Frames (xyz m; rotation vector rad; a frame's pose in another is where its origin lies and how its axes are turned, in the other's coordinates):
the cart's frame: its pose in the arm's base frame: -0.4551 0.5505 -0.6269 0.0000 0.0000 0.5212
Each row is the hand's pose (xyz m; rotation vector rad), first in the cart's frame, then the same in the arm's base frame.
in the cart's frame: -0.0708 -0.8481 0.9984 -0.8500 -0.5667 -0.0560
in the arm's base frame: -0.0942 -0.2202 0.3715 -0.6807 -0.7728 0.4188
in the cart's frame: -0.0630 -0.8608 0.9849 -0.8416 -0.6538 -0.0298
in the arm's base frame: -0.0811 -0.2274 0.3580 -0.6506 -0.8563 0.4408
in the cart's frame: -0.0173 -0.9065 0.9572 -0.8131 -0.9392 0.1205
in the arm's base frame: -0.0187 -0.2443 0.3303 -0.5521 -1.1344 0.5718
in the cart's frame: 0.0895 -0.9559 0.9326 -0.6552 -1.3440 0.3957
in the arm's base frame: 0.0985 -0.2339 0.3057 -0.2948 -1.5084 0.8127
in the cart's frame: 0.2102 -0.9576 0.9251 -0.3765 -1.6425 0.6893
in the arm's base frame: 0.2040 -0.1753 0.2982 0.0619 -1.7545 1.0736
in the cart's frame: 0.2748 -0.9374 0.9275 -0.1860 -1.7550 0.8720
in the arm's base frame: 0.2500 -0.1256 0.3006 0.2864 -1.8326 1.2398
